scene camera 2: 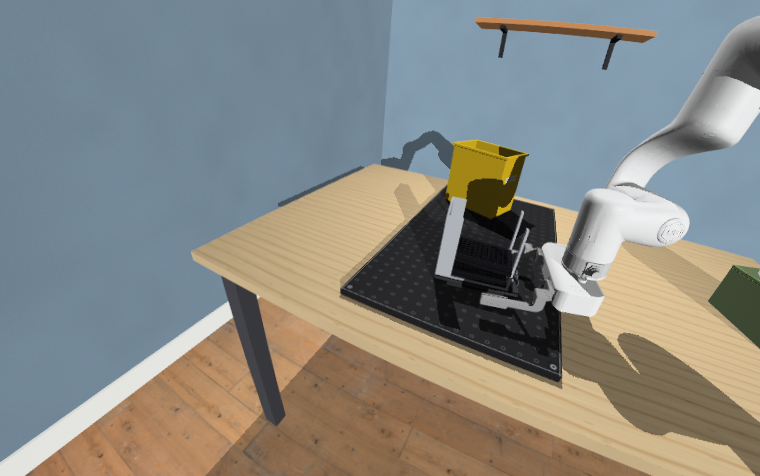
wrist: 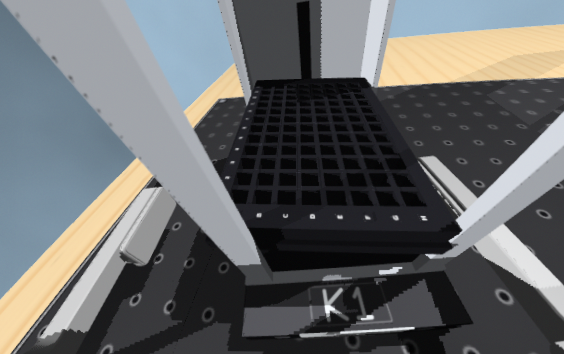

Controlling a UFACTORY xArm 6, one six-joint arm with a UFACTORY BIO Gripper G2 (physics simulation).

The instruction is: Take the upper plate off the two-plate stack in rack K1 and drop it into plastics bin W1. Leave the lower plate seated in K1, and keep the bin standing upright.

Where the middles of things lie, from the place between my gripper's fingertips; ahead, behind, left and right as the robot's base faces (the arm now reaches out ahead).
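Rack K1 (wrist: 426,299): 2 cm to the right of my hand, 1 cm ahead of it, 2 cm below it. Yellow bin W1 (scene camera 2: 487,175): 12 cm ahead of my hand, 40 cm to the right, 6 cm above. Going by their middles, the rack K1 is the nearest to my hand of the things named here.
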